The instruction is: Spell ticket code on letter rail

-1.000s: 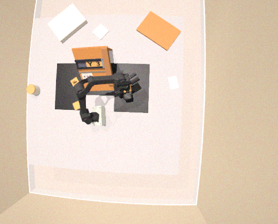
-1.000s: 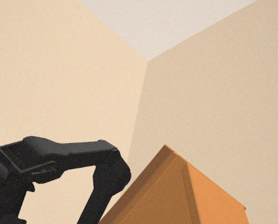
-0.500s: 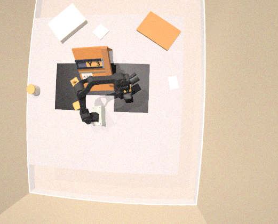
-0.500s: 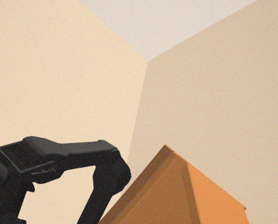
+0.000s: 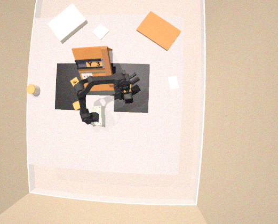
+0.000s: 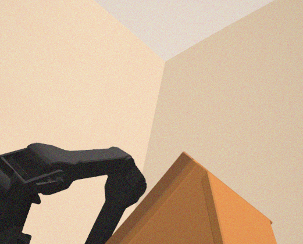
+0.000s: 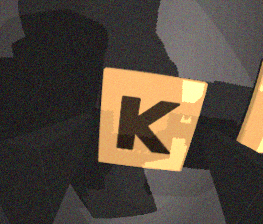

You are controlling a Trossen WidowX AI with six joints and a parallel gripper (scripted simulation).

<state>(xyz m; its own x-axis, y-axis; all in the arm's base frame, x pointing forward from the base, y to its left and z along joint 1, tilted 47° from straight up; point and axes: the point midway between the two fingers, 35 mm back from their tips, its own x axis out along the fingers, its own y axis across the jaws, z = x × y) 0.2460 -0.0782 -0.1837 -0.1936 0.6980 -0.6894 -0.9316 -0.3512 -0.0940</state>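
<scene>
Right now my gripper tip is right at the k tile. Also, from my gripper tip: black mat 21 cm to the left, 5 cm behind; then letter tile 38 cm to the left, 20 cm behind; then white ticket 29 cm to the left, 10 cm above, 3 cm ahead.
</scene>
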